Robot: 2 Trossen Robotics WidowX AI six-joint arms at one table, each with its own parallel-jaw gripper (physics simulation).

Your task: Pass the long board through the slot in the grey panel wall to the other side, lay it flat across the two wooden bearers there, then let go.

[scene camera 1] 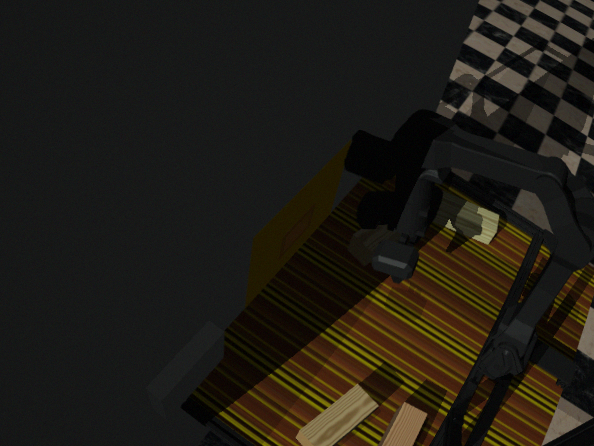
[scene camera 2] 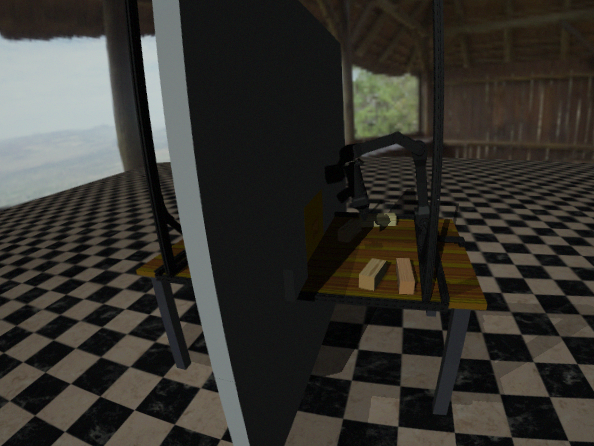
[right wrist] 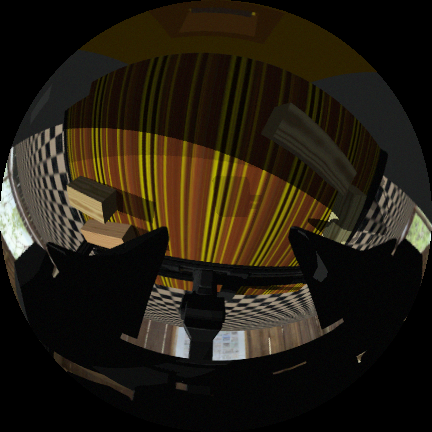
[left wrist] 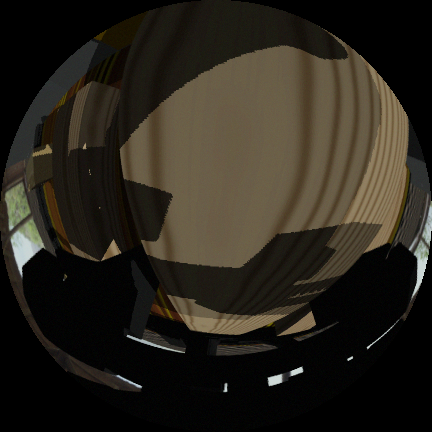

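Pixels of known places: right gripper, between the fingertips: [scene camera 2: 364, 217] [right wrist: 230, 232]; left arm's base, origin of its link: [left wrist: 202, 339]; right arm's base, origin of its link: [scene camera 1: 497, 364] [right wrist: 205, 276].
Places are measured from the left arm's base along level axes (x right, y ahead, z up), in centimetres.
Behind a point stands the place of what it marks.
A wooden board [left wrist: 240, 150], which looks like the long board, fills the middle of the left wrist view very close to the camera. It covers the tips of my open left gripper [left wrist: 227, 245] {x 2.1, y 23.9, z -1.6 cm}, so its exact tilt and contact are unclear. My right gripper [scene camera 1: 397, 262] {x -0.4, y 67.0, z 10.3 cm} [scene camera 2: 361, 204] [right wrist: 230, 232] {x -0.4, y 67.0, z 10.3 cm} is open and empty above the striped table. The slot [scene camera 1: 297, 230] {x 1.8, y 47.7, z 4.4 cm} [right wrist: 222, 13] is in a yellow panel on the grey wall; no board shows through it here. Two similar wooden blocks, likely the bearers, lie apart: one [scene camera 1: 337, 415] {x 25.7, y 71.9, z 2.8 cm} [scene camera 2: 372, 274] {x 30.7, y 72.7, z 2.8 cm} [right wrist: 92, 197] {x 21.7, y 71.0, z 2.6 cm}, another [scene camera 1: 367, 245] {x -4.7, y 59.0, z 3.1 cm} [scene camera 2: 350, 230] {x -6.1, y 60.7, z 2.6 cm} [right wrist: 315, 145] {x -9.5, y 59.3, z 3.1 cm} in shadow.
An orange-toned block [scene camera 1: 406, 422] {x 20.3, y 81.7, z 2.5 cm} [scene camera 2: 405, 275] {x 29.4, y 82.6, z 2.5 cm} [right wrist: 107, 232] {x 22.1, y 80.0, z 1.7 cm} lies beside the nearer bearer. A pale yellow block [scene camera 1: 487, 225] {x -26.2, y 76.7, z 2.8 cm} [scene camera 2: 392, 219] {x -25.8, y 77.4, z 1.3 cm} [right wrist: 342, 232] {x -25.7, y 71.0, z 2.8 cm} lies near the far edge. Another wooden piece [left wrist: 95, 115] {x -7.1, y 33.1, z 0.6 cm} shows left of the close board. A grey block [scene camera 1: 187, 365] {x 34.8, y 50.5, z 8.1 cm} juts from the wall.
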